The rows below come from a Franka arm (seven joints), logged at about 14 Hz.
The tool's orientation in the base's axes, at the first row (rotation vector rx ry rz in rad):
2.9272, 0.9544, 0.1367
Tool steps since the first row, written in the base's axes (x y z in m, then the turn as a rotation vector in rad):
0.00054, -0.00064, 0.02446, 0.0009, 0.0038, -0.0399
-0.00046, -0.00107, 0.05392, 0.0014, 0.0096, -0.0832
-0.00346, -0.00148, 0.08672, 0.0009, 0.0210, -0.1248
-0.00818, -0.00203, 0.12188, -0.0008, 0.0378, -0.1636
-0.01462, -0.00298, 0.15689, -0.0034, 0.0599, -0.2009
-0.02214, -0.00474, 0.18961, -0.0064, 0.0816, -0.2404
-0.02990, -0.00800, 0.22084, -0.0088, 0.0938, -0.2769
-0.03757, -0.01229, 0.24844, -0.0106, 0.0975, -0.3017
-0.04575, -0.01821, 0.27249, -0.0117, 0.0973, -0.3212
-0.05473, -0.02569, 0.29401, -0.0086, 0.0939, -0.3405
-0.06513, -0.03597, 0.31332, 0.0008, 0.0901, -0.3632
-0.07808, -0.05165, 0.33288, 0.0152, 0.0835, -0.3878
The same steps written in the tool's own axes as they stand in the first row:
0.00166, 0.00289, -0.02425, 0.0003, -0.0059, 0.0397
0.00254, 0.00513, -0.05363, 0.0013, -0.0139, 0.0826
0.00204, 0.00646, -0.08654, 0.0049, -0.0269, 0.1236
0.00023, 0.00710, -0.12196, 0.0109, -0.0447, 0.1615
-0.00321, 0.00705, -0.15741, 0.0194, -0.0672, 0.1977
-0.00815, 0.00682, -0.19066, 0.0272, -0.0898, 0.2360
-0.01427, 0.00753, -0.22241, 0.0301, -0.1041, 0.2717
-0.02115, 0.00883, -0.25052, 0.0292, -0.1102, 0.2960
-0.02965, 0.01084, -0.27510, 0.0269, -0.1123, 0.3153
-0.03988, 0.01343, -0.29720, 0.0261, -0.1094, 0.3349
-0.05304, 0.01726, -0.31717, 0.0300, -0.1028, 0.3586
-0.07143, 0.02398, -0.33748, 0.0360, -0.0911, 0.3847

